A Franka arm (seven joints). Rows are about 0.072 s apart.
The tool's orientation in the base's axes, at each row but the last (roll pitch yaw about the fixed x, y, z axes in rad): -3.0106 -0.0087 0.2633; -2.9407 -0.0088 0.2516; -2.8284 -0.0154 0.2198; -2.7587 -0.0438 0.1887; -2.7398 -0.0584 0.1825; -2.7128 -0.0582 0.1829; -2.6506 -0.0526 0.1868
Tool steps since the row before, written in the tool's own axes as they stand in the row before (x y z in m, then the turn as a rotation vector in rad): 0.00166 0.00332 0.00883 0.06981 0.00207 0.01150; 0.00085 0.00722 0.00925 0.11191 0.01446 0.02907; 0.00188 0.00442 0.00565 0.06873 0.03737 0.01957; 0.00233 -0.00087 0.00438 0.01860 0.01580 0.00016; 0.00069 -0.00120 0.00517 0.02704 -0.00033 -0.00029; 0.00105 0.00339 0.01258 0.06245 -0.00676 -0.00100; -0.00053 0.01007 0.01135 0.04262 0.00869 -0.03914
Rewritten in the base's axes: 0.00224 -0.00161 -0.00917 0.06764 0.01766 -0.01106; 0.00221 -0.00483 -0.01050 0.11073 0.01982 -0.03038; 0.00247 -0.00197 -0.00671 0.07396 -0.01373 -0.02907; 0.00199 0.00287 -0.00363 0.02125 -0.01080 -0.00523; 0.00036 0.00324 -0.00424 0.02649 0.00508 0.00197; 0.00138 0.00244 -0.01277 0.06005 0.01694 0.00735; 0.00090 -0.00342 -0.01476 0.04510 -0.01806 0.03262
